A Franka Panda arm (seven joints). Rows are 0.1 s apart.
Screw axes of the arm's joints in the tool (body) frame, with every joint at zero. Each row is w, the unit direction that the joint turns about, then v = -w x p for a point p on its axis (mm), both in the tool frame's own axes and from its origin. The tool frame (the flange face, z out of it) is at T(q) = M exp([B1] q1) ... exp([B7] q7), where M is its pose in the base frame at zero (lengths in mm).
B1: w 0 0 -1 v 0.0 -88.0 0.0
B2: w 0 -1 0 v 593.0 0.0 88.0
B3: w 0 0 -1 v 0.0 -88.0 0.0
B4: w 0 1 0 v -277.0 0.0 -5.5
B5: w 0 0 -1 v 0.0 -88.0 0.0
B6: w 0 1 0 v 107.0 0.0 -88.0
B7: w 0 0 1 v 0.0 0.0 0.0
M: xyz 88.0 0.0 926.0 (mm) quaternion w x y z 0 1 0 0
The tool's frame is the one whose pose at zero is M.
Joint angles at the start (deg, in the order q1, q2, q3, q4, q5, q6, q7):
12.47 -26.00 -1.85 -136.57 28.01 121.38 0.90
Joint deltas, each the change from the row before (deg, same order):
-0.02 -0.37 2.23 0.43 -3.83 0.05 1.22
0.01 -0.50 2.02 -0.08 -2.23 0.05 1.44
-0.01 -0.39 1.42 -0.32 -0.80 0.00 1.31
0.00 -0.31 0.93 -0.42 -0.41 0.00 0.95
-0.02 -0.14 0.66 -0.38 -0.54 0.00 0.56
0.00 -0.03 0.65 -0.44 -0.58 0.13 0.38
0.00 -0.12 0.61 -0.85 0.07 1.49 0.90
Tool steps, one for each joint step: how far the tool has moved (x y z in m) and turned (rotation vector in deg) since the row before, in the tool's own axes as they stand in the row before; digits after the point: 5 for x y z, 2 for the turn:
-0.00477 -0.01534 0.00147 -3.74 0.20 -3.08
-0.00602 -0.01380 0.00267 -2.40 0.01 -1.73
-0.00525 -0.00933 0.00320 -1.11 -0.21 -0.43
-0.00435 -0.00554 0.00318 -0.69 -0.26 -0.09
-0.00317 -0.00311 0.00341 -0.75 -0.30 -0.24
-0.00295 -0.00275 0.00447 -0.80 -0.31 -0.41
-0.00200 -0.00201 0.00466 -0.18 0.70 0.58

